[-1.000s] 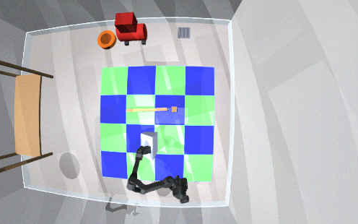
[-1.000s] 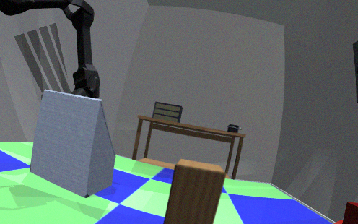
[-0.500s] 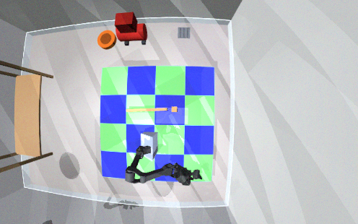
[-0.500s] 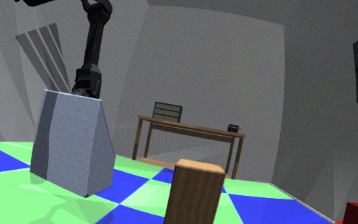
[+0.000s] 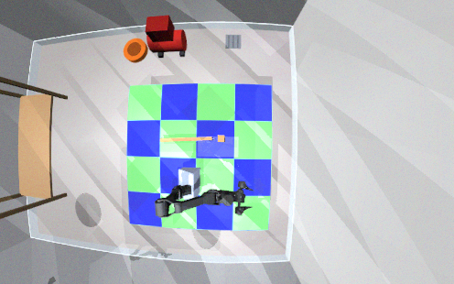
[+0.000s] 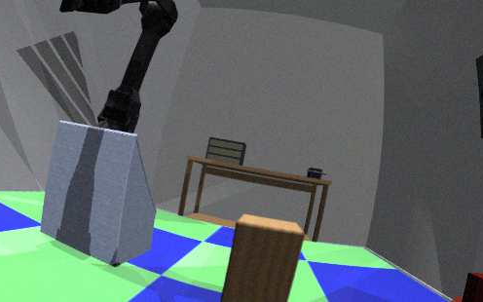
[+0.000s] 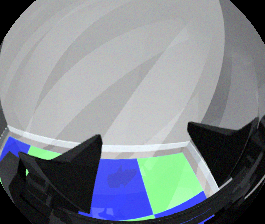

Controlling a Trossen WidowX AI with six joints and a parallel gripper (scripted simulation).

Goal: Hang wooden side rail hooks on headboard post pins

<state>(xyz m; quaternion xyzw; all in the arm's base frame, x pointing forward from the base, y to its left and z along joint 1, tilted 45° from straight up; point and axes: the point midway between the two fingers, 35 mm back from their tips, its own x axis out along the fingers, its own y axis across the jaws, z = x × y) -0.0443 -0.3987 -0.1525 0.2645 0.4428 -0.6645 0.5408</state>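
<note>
Right now the headboard post is 38 cm ahead of my gripper tip, 30 cm below it and 17 cm to the left of it.
</note>
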